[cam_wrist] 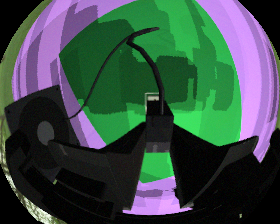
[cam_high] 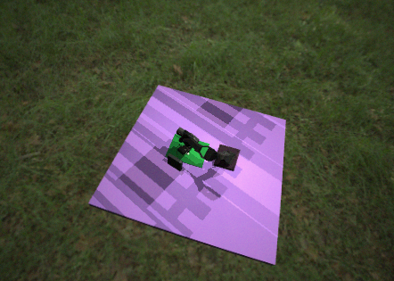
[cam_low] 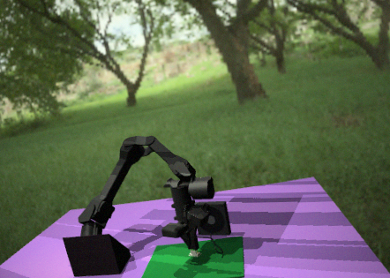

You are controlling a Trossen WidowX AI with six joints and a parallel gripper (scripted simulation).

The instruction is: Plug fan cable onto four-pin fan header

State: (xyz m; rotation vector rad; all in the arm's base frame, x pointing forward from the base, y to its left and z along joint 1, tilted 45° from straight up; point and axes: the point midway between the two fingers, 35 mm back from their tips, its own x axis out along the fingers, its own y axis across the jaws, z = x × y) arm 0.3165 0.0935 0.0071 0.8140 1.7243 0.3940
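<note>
The green board is 10 mm ahead of my gripper tip, 30 mm to the right of it and 50 mm below it. The rest, counted from my gripper tip: black fan (40 mm ahead, 140 mm to the left, 20 mm above); black plug (10 mm ahead, 10 mm above).
</note>
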